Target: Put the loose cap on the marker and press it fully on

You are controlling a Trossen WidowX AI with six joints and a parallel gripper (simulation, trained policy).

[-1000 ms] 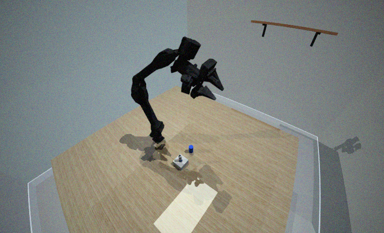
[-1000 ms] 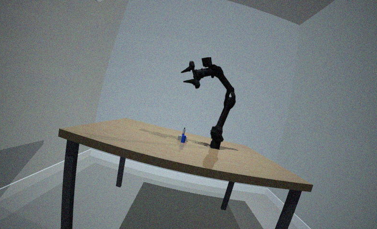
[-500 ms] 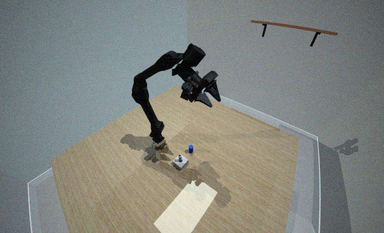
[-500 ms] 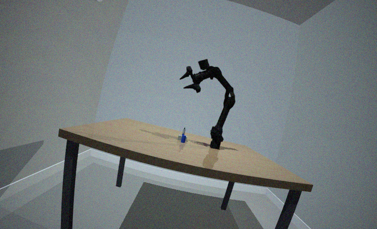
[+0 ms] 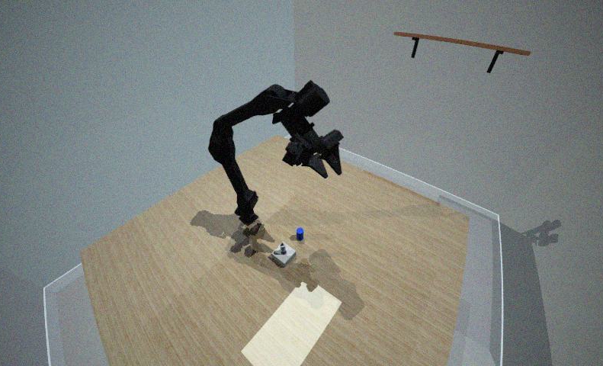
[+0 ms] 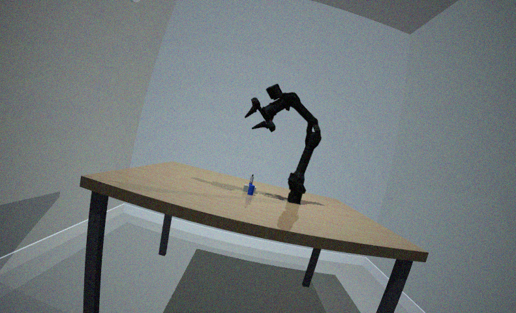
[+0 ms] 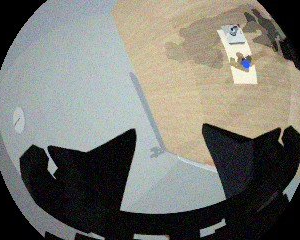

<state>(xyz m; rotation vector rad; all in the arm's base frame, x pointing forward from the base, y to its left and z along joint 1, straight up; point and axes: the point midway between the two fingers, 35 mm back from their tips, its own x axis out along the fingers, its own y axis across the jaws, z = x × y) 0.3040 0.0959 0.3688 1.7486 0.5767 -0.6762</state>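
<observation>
The blue cap is 90 mm behind my gripper tip, 30 mm to the right of it and 320 mm below it. The rest, counted from my gripper tip: marker (80 mm behind, 130 mm to the right, 270 mm below); holder block (80 mm behind, 130 mm to the right, 330 mm below).
</observation>
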